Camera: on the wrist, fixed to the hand. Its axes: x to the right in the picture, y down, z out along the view.
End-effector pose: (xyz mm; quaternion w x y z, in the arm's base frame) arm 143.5 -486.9 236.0 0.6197 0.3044 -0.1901 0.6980
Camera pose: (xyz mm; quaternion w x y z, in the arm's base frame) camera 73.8 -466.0 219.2 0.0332 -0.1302 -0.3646 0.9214
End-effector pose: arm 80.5 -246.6 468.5 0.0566 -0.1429 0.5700 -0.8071
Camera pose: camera 57.0 -234.9 398.6 0.4802 0.4033 0.6388 -0.4457
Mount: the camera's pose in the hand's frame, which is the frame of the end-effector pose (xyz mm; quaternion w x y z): 7.8 63.1 -39.1 0.6934 -0.1701 0.1517 0.6835
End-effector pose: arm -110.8 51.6 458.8 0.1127 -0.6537 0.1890 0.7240
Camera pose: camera -102.3 -22.5 456.2 0.5566 0.4531 -0.4718 -0.5121
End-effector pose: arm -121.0 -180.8 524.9 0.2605 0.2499 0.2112 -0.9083
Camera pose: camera -76.8 -212.5 473.8 0.8120 0.4111 0.1697 -0.3780
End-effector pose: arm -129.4 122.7 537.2 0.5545 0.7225 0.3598 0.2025
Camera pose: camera -132.7 146.2 608.0 0.3144 0.6219 -0.1947 0.6903
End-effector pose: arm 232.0 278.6 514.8 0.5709 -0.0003 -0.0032 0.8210
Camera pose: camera 170.3 264.1 475.4 0.1649 0.2241 0.0551 -0.9589
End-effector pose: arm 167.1 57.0 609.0 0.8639 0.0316 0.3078 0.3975
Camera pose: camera 107.1 98.1 592.3 0.2860 0.0250 0.2553 0.9233
